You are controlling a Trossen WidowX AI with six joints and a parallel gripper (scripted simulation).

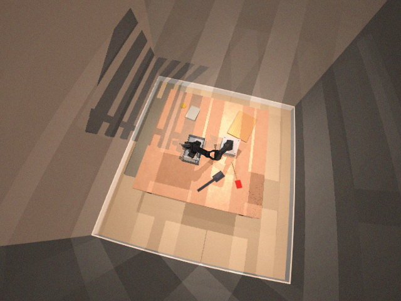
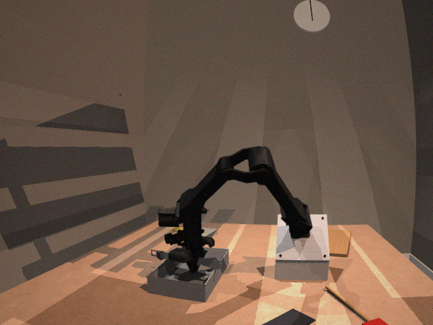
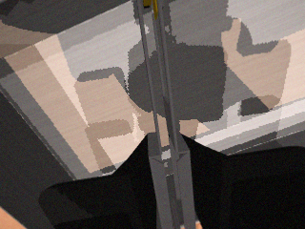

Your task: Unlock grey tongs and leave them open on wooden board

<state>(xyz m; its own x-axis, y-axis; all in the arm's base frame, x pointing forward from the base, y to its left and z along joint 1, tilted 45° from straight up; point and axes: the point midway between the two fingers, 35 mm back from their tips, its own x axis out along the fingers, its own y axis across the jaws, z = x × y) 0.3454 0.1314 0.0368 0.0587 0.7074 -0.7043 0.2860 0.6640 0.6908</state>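
My gripper tip is now 10 mm short of the grey roasting tin and 30 mm to the left of it. The rest, counted from my gripper tip: black spatula (230 mm behind, 260 mm to the left, 30 mm below); then pale block (110 mm ahead, 500 mm to the right, 20 mm below); then red-headed tool (480 mm behind, 190 mm to the left, 20 mm below).
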